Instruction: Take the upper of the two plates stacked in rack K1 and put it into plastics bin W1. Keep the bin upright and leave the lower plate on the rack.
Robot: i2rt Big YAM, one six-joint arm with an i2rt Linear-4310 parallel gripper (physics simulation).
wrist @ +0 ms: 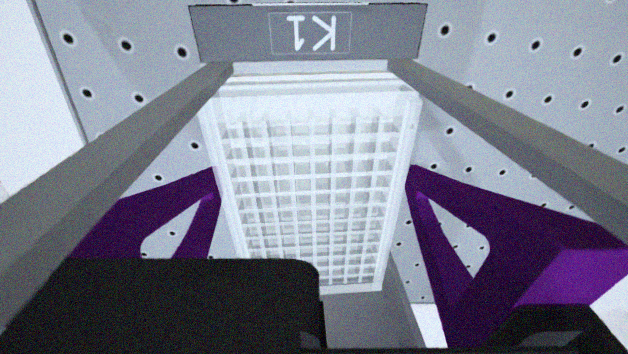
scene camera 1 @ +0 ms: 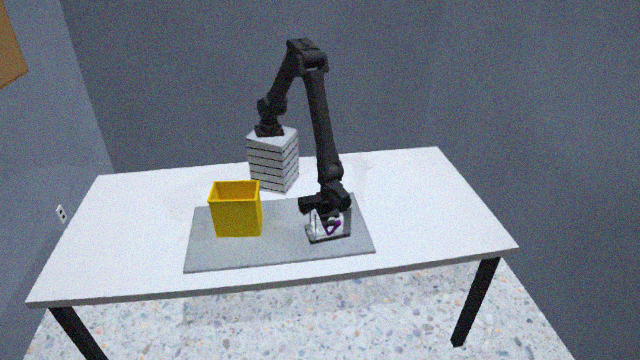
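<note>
The upper plate point(wrist: 310, 180), clear with a grid of square wells, lies in rack K1 point(wrist: 230, 31) point(scene camera 1: 313, 240), whose label shows at the top of the wrist view. The lower plate is mostly hidden beneath it; layered edges show at the label end. My gripper point(wrist: 314, 176) point(scene camera 1: 330, 231) is open, with one purple finger on each side of the plate, close to its long edges. Whether the fingertips touch the plate I cannot tell. Plastics bin W1 point(scene camera 1: 237, 217), yellow and open-topped, stands upright to the left of the rack in the scene view.
Grey posts point(wrist: 505, 135) of the rack rise on both sides of the plates in the wrist view. The rack and bin stand on a grey perforated board point(scene camera 1: 280, 250) on the white table point(scene camera 1: 415, 210). The arm's striped pedestal point(scene camera 1: 272, 165) stands behind the bin.
</note>
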